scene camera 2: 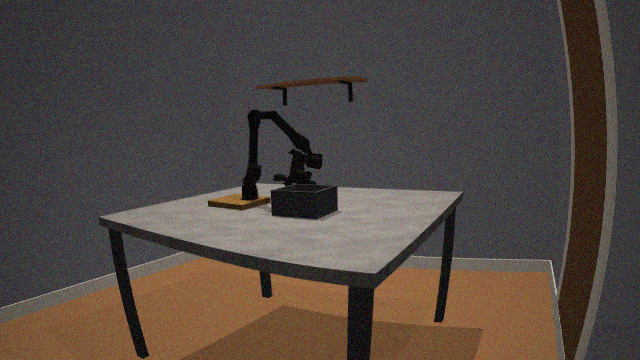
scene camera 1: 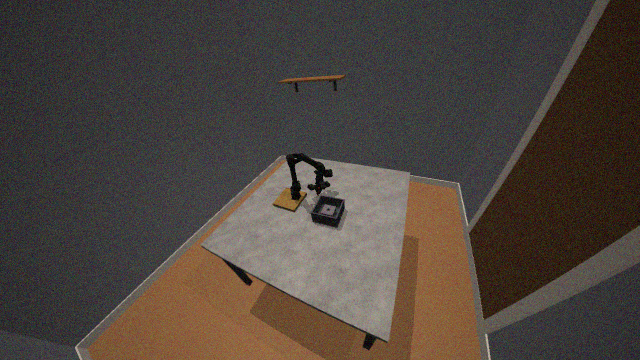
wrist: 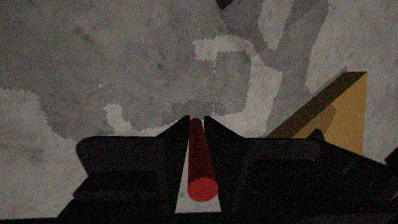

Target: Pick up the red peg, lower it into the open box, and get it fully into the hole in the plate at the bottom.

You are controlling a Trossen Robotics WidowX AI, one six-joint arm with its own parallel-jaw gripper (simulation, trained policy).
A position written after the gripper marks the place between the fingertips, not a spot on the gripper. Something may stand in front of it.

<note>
In view: the gripper (wrist: 197, 119) and a dark box (scene camera 2: 303, 201).
</note>
